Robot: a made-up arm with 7 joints.
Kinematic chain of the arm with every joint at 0, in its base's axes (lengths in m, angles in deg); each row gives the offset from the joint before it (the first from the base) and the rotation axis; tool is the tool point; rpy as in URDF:
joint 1: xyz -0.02 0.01 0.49 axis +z
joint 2: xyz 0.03 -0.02 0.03 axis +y
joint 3: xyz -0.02 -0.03 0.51 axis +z
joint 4: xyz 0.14 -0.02 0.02 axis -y
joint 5: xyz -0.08 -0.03 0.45 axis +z
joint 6: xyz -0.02 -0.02 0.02 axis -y
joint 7: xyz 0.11 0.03 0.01 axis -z
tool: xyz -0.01 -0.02 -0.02 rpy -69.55 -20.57 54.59
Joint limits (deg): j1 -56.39..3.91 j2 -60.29..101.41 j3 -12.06..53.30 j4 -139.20..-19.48 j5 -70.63..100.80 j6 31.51..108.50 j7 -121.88..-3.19
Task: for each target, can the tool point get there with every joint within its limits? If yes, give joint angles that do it. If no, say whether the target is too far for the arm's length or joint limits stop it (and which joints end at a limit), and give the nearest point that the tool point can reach.
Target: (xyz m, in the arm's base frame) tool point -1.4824 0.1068 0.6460
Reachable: no: too far | nearest point -0.8890 0.0980 1.1114 | short by 0.754 m
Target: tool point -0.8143 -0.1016 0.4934
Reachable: no: joint limits stop it (at a limit: joint 1, joint 2, joint 3, joint 4, joint 5, joint 6, joint 7) | nearest point -0.8890 0.0980 1.1114 | short by 0.654 m
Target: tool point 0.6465 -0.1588 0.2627
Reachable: yes | joints -3.48 43.32 -4.17 -123.76 53.99 74.47 -93.44
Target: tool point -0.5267 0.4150 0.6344
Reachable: no: joint limits stop it (at a limit: joint 1, joint 2, joint 3, joint 6, joint 7) | nearest point -0.2315 0.5092 1.0290 | short by 0.502 m
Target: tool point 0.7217 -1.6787 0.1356
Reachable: no: too far | nearest point 0.4612 -1.0556 0.2782 | short by 0.690 m
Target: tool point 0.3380 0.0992 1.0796
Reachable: yes | joints -50.86 -44.75 37.68 -116.56 47.41 42.20 -42.75
